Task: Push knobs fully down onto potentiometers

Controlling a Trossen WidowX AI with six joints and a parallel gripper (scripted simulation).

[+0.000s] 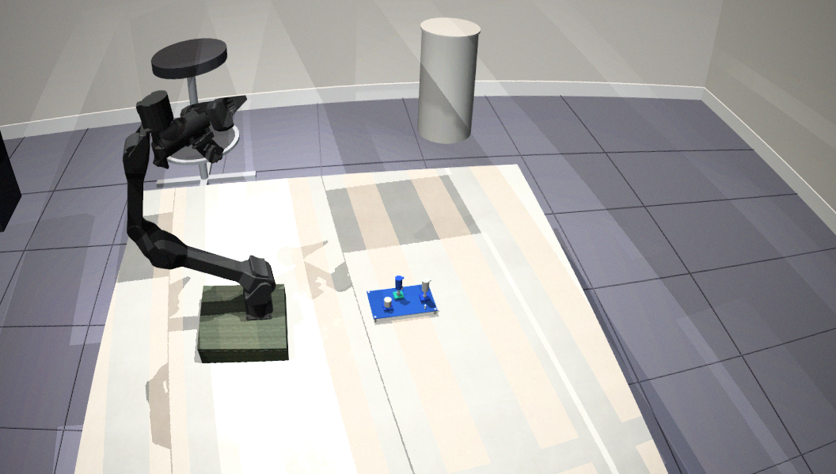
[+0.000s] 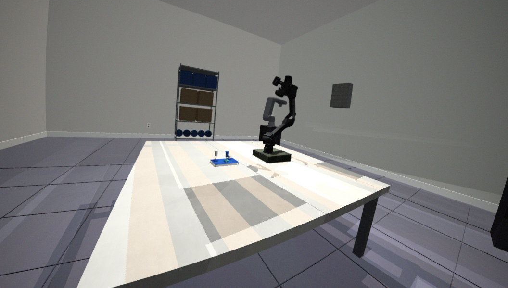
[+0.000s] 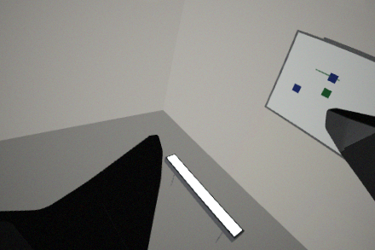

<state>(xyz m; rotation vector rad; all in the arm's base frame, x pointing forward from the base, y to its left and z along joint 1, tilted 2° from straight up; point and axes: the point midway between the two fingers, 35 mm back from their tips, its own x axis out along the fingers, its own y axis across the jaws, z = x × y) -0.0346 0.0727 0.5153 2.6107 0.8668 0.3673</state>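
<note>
The dark blue knob is 340 mm ahead of my gripper tip, 60 mm to the right of it and 500 mm below it. Round my gripper tip: grey knob (410 mm ahead, 80 mm to the right, 500 mm below).
</note>
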